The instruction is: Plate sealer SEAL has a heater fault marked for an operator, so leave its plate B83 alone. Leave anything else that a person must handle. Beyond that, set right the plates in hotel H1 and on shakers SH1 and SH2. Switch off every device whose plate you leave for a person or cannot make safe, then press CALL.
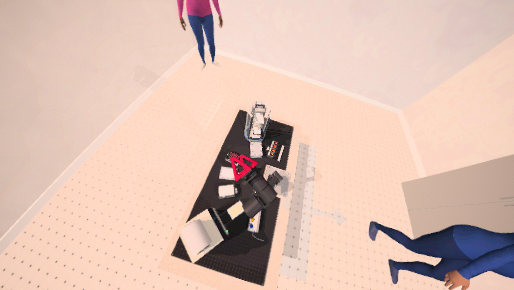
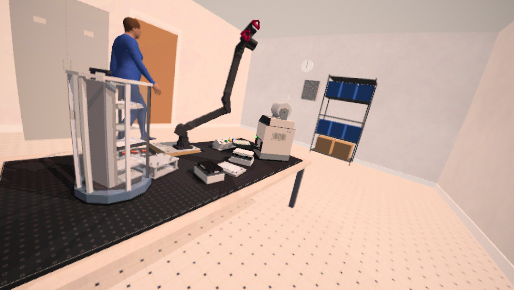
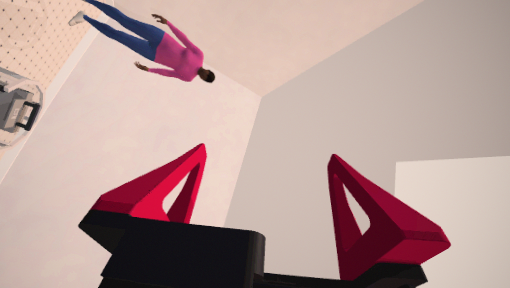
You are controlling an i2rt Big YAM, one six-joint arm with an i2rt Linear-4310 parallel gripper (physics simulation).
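Where they show: gripper, between the fingertips: (image 1: 236, 156) (image 2: 254, 25) (image 3: 266, 154); arm's base, origin of its link: (image 2: 183, 147).
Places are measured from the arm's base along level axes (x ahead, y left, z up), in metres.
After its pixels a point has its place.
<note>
My gripper (image 1: 243, 166) (image 2: 251, 30) @[y 0.229, x 0.296, z 0.864 m] (image 3: 266, 154) @[y 0.229, x 0.296, z 0.864 m] is open and empty, raised high above the bench. A round-based tower with stacked shelves (image 2: 98, 130) @[y -0.535, x 0.438, z 0.247 m] (image 1: 258, 119) (image 3: 15, 111) @[y -0.486, x 0.352, z 0.394 m], apparently hotel H1, stands at one end. A cream machine with a roll on top (image 1: 201, 236) @[y 0.567, x 0.359, z 0.429 m] (image 2: 276, 141) @[y 0.498, x 0.463, z 0.145 m], apparently the sealer, stands at the other end with a green light; a pale yellow plate (image 1: 235, 210) @[y 0.368, x 0.237, z 0.089 m] lies before it. A dark-topped low box (image 2: 209, 172) @[y -0.136, x 0.502, z 0.044 m] (image 1: 233, 156) and a white low box with a plate (image 2: 242, 157) (image 1: 227, 191) may be the shakers. Labels are unreadable. A box with coloured buttons (image 1: 254, 222) @[y 0.402, x 0.052, z 0.055 m] (image 2: 223, 144) @[y 0.282, x 0.099, z 0.046 m] is near the sealer.
A flat white piece (image 1: 227, 173) @[y 0.080, x 0.438, z 0.007 m] (image 2: 232, 168) @[y 0.064, x 0.459, z 0.007 m] lies between the low boxes. A white stand (image 1: 256, 149) @[y -0.264, x 0.252, z 0.044 m] (image 2: 163, 166) @[y -0.238, x 0.233, z -0.011 m] adjoins the tower, beside a red-marked switch strip (image 1: 274, 149) @[y -0.336, x 0.061, z 0.032 m]. A person in pink (image 1: 201, 35) (image 3: 181, 57) and one in blue (image 1: 452, 245) (image 2: 127, 57) stand away from the bench.
</note>
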